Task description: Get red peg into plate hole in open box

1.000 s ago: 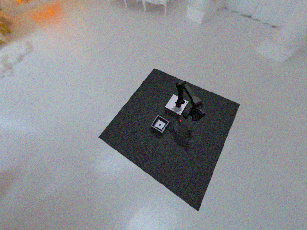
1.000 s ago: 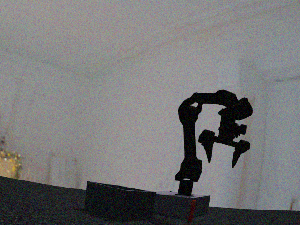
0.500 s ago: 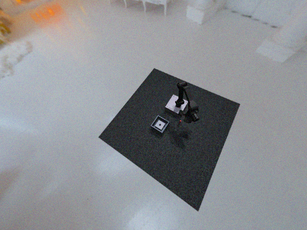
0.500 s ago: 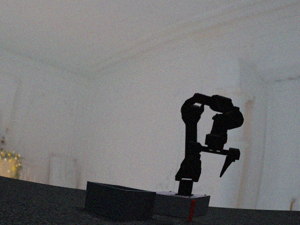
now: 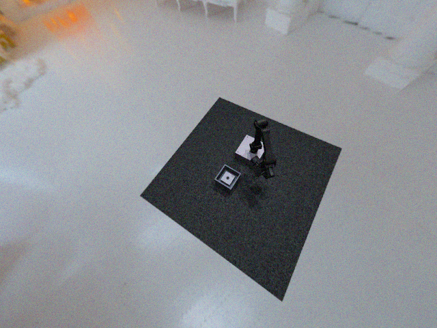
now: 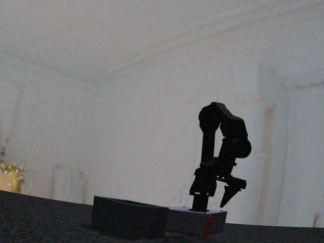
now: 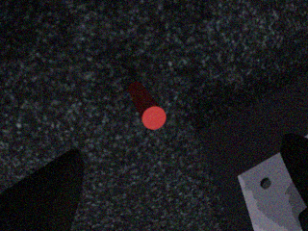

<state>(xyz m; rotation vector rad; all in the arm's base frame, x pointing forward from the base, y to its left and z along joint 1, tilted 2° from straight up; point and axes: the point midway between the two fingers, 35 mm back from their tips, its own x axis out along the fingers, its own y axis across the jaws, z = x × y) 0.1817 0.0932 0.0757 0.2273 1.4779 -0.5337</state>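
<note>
Right now the red peg is 80 mm below my gripper tip. Also, from my gripper tip: box (130 mm ahead, 200 mm to the right, 90 mm below); plate (130 mm ahead, 200 mm to the right, 80 mm below).
</note>
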